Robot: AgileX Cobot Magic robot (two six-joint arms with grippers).
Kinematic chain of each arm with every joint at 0, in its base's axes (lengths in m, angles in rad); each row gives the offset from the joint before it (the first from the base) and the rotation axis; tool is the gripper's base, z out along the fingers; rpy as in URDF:
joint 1: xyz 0 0 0.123 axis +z
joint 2: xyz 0 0 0 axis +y
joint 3: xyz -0.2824 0 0.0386 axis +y
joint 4: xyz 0.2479 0 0.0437 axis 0.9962 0 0.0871
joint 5: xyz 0 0 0 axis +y
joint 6: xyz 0.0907 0 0.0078 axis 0.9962 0 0.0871
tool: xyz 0 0 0 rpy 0 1.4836 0
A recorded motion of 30 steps. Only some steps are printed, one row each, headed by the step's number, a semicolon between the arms.
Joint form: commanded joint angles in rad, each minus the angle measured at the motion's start. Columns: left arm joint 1, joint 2, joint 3, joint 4, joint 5, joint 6; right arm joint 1, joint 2, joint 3, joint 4, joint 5, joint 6.
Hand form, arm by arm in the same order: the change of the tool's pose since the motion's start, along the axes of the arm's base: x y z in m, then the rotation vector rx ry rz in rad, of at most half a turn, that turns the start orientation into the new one. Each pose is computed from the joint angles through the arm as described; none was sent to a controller.
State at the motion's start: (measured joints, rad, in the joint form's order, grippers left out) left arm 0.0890 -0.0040 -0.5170 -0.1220 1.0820 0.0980; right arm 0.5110 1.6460 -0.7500 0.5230 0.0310 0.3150
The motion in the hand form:
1: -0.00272 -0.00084 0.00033 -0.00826 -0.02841 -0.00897; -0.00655 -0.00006 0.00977 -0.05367 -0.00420 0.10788
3: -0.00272 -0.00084 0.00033 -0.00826 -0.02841 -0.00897; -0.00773 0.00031 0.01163 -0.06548 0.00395 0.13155
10: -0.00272 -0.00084 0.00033 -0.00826 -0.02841 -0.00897; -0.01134 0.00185 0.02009 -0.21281 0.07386 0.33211
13: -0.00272 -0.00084 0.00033 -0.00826 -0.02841 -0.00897; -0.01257 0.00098 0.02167 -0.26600 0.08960 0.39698
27: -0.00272 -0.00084 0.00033 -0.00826 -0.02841 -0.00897; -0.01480 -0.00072 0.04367 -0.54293 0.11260 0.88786
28: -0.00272 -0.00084 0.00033 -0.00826 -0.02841 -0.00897; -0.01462 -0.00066 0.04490 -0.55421 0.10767 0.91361
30: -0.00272 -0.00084 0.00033 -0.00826 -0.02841 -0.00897; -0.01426 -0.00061 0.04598 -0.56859 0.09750 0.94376
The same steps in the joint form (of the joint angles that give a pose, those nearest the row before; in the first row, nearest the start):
1: -0.0060 -0.0200 0.0010 -0.0090 -0.0090 -0.0030; 0.0000 -0.0410 -0.0060 -0.0581 0.0810 -0.0529
3: -0.0060 -0.0200 0.0010 -0.0090 -0.0090 -0.0030; 0.0000 -0.0470 -0.0120 -0.0781 0.1090 -0.0539
10: -0.0060 -0.0200 0.0010 -0.0090 -0.0090 -0.0030; 0.0000 -0.0560 -0.0800 -0.2550 0.3340 -0.0840
13: -0.0060 -0.0200 0.0010 -0.0090 -0.0090 -0.0030; 0.0000 -0.0570 -0.0960 -0.2960 0.3940 -0.1170
27: -0.0060 -0.0200 0.0010 -0.0090 -0.0090 -0.0030; 0.0000 -0.0600 -0.2260 -0.3950 0.7370 -0.5440
28: -0.0060 -0.0200 0.0010 -0.0090 -0.0090 -0.0030; 0.0000 -0.0600 -0.2320 -0.3970 0.7480 -0.5700
30: -0.0060 -0.0200 0.0010 -0.0090 -0.0090 -0.0030; 0.0000 -0.0600 -0.2370 -0.4000 0.7550 -0.6020

